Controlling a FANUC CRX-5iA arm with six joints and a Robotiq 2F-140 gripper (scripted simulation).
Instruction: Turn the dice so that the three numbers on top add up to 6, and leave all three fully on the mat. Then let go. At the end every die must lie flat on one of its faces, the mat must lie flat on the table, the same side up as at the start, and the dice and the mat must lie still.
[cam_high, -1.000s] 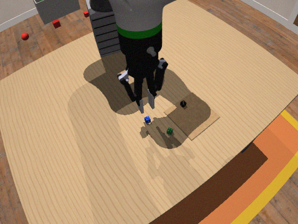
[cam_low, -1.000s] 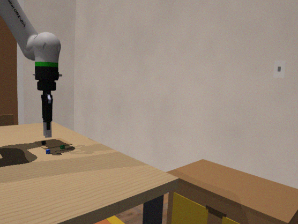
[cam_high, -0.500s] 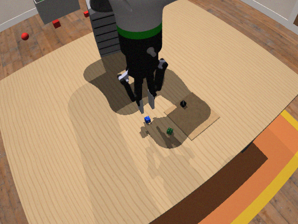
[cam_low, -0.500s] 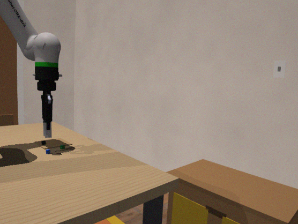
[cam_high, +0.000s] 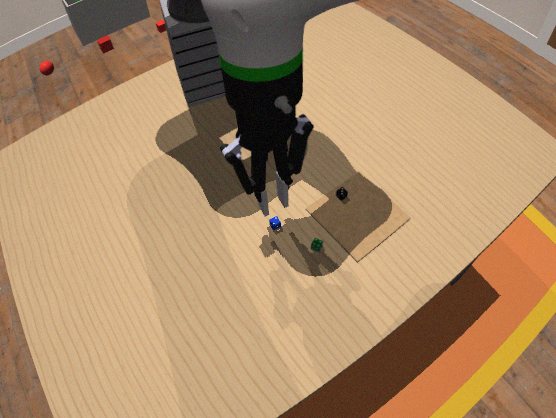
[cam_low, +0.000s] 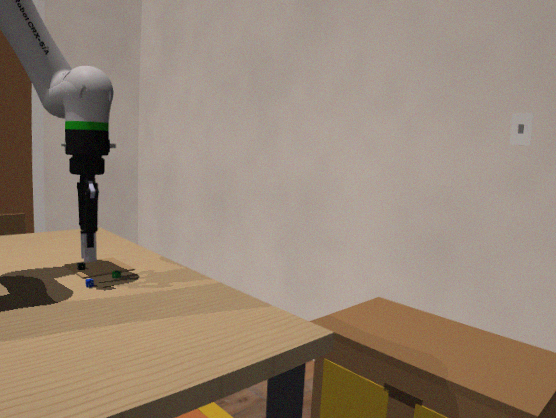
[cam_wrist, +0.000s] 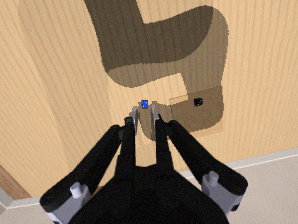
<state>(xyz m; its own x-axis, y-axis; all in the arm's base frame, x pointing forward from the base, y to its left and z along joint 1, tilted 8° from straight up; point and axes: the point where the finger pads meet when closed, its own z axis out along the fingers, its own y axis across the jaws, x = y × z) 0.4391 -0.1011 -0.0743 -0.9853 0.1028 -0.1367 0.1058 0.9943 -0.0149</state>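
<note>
Now: the blue die 9 cm below my hand. The rest, counted from my hand: green die (8 cm ahead, 4 cm to the left, 9 cm below); tan mat (7 cm ahead, 14 cm to the left, 9 cm below); black die (2 cm ahead, 14 cm to the left, 8 cm below).
</note>
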